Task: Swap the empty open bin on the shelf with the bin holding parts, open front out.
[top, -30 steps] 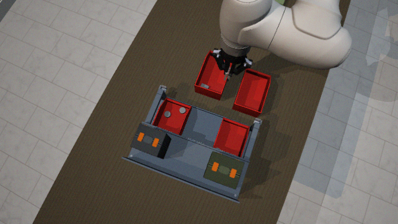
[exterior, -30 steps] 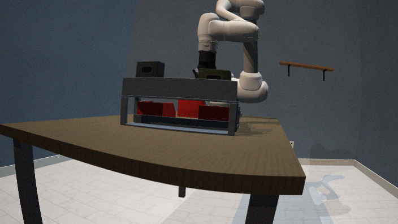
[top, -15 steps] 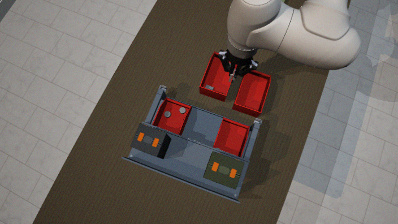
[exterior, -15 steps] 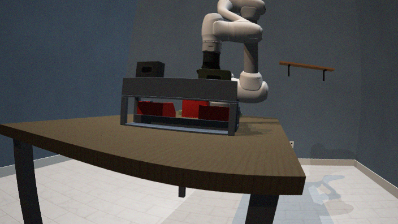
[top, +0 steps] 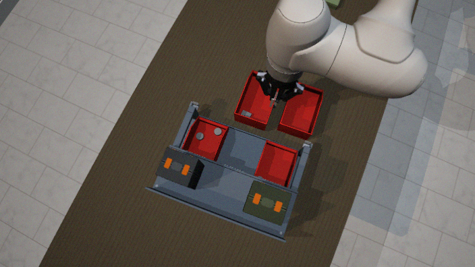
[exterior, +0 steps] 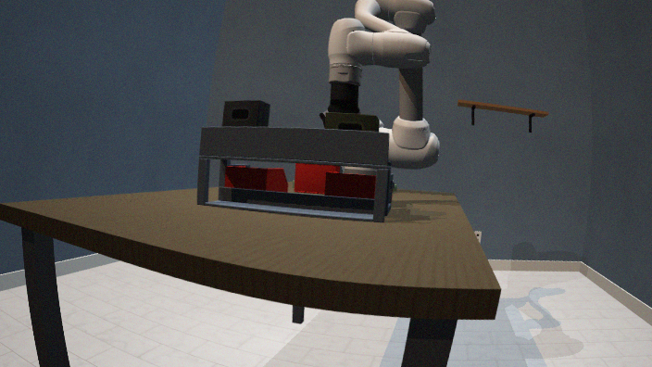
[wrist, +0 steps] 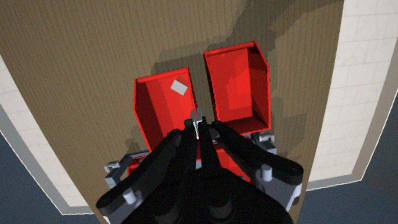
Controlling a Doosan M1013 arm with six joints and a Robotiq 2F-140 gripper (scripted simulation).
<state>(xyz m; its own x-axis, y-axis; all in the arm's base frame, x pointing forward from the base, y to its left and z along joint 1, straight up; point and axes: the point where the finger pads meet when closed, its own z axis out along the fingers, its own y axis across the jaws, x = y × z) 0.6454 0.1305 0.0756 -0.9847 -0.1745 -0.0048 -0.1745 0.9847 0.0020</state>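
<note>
My hand is 24 cm short of the shelf board and 10 cm above it. Also, from my hand: black case: 31 cm ahead, 11 cm to the right, 6 cm above; then green case: 28 cm ahead, 12 cm to the left, 5 cm above.
</note>
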